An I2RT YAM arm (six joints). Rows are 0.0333 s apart.
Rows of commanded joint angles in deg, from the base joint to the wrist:
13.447, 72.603, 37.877, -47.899, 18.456, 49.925
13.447, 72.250, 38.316, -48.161, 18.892, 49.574
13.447, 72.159, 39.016, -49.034, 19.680, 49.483
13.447, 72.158, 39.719, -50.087, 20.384, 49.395
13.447, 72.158, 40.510, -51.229, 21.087, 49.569
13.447, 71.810, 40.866, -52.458, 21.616, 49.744
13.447, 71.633, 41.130, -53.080, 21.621, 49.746
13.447, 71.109, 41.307, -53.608, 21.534, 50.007
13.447, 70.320, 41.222, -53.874, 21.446, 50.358
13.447, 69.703, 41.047, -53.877, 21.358, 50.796
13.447, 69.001, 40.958, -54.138, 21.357, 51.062
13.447, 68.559, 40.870, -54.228, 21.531, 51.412
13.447, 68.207, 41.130, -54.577, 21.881, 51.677
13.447, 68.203, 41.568, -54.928, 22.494, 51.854
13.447, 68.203, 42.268, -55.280, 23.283, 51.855
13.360, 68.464, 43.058, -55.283, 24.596, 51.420
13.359, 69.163, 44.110, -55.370, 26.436, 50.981
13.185, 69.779, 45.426, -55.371, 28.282, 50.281
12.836, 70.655, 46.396, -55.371, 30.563, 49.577
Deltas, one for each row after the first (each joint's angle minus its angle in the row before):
0.000, -0.353, 0.439, -0.262, 0.436, -0.351
0.000, -0.091, 0.700, -0.873, 0.788, -0.091
0.000, -0.001, 0.703, -1.053, 0.704, -0.088
0.000, 0.000, 0.791, -1.142, 0.703, 0.174
0.000, -0.348, 0.356, -1.229, 0.529, 0.175
0.000, -0.177, 0.264, -0.622, 0.005, 0.002
0.000, -0.524, 0.177, -0.528, -0.087, 0.261
0.000, -0.789, -0.085, -0.266, -0.088, 0.351
0.000, -0.617, -0.175, -0.003, -0.088, 0.438
0.000, -0.702, -0.089, -0.261, -0.001, 0.266
0.000, -0.442, -0.088, -0.090, 0.174, 0.350
0.000, -0.352, 0.260, -0.349, 0.350, 0.265
0.000, -0.004, 0.438, -0.351, 0.613, 0.177
0.000, 0.000, 0.700, -0.352, 0.789, 0.001
-0.087, 0.261, 0.790, -0.003, 1.313, -0.435
-0.001, 0.699, 1.052, -0.087, 1.840, -0.439
-0.174, 0.616, 1.316, -0.001, 1.846, -0.700
-0.349, 0.876, 0.970, 0.000, 2.281, -0.704

